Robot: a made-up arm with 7 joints.
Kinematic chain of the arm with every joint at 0, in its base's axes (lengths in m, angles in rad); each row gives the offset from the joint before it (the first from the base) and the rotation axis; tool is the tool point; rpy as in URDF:
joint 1: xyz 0.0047 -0.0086 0.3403 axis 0 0.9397 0.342
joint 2: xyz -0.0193 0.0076 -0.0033 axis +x
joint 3: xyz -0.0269 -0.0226 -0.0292 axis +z
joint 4: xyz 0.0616 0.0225 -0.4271 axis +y
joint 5: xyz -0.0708 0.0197 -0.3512 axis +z
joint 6: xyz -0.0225 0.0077 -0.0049 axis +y
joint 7: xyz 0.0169 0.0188 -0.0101 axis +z
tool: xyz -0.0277 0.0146 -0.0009 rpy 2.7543 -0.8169 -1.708
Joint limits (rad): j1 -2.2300..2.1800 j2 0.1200..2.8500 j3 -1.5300..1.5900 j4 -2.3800..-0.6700 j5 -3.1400..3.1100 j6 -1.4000..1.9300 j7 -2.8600..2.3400
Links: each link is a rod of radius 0.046 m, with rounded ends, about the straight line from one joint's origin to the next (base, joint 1, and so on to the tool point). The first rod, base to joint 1, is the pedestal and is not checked.
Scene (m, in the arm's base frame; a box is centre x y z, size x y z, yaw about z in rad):
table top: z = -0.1
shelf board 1: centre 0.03 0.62 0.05 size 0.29 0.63 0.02 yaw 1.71
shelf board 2: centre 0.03 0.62 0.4 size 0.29 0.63 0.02 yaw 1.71
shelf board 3: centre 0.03 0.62 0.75 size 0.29 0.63 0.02 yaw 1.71
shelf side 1: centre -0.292 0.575 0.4 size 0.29 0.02 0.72 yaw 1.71
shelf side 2: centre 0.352 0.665 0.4 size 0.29 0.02 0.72 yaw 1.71
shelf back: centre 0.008 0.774 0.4 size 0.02 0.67 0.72 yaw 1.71
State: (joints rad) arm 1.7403 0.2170 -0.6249 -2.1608 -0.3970 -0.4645 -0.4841
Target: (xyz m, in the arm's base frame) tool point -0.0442 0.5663 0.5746
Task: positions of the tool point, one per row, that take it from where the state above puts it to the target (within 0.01 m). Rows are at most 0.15 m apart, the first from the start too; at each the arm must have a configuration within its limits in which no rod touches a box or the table.
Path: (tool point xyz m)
1: -0.3154 0.0021 0.0159
2: -0.2952 0.0959 0.0629
3: -0.2770 0.1636 0.1311
4: -0.2613 0.2030 0.2096
5: -0.2449 0.2642 0.3224
6: -0.1890 0.3039 0.4276
7: -0.1053 0.3194 0.5134
8: -0.0085 0.3114 0.5746
9: -0.0137 0.4007 0.5812
10: -0.0261 0.4871 0.5803
11: -0.0442 0.5663 0.5746

